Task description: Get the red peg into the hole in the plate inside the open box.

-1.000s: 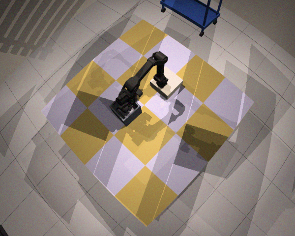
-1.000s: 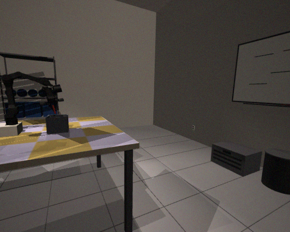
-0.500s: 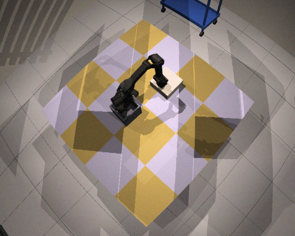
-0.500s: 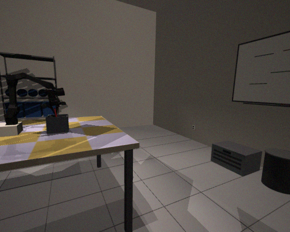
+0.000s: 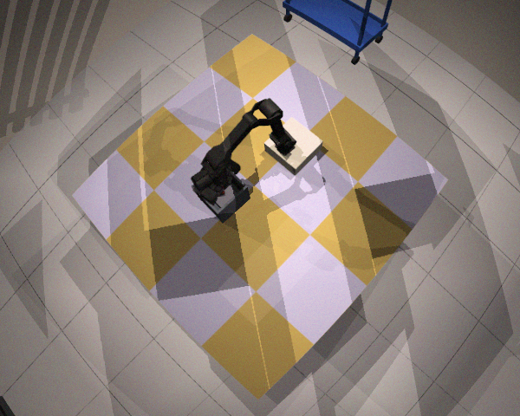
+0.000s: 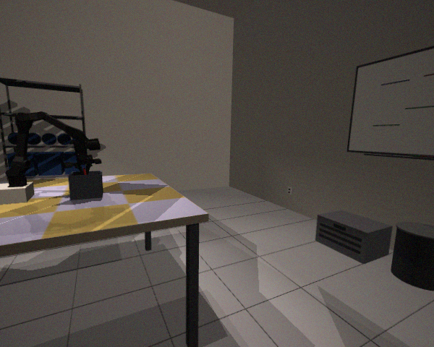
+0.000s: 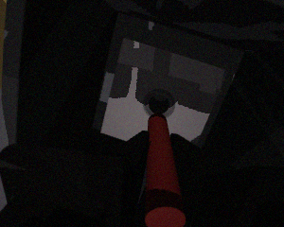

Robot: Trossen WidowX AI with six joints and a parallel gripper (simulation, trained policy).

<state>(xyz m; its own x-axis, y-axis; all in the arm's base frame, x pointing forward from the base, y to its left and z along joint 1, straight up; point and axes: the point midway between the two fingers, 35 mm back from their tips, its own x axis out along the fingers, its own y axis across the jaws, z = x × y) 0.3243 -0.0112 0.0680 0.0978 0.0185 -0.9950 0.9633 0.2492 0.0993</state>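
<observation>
My gripper tip is 2 cm below the red peg.
</observation>
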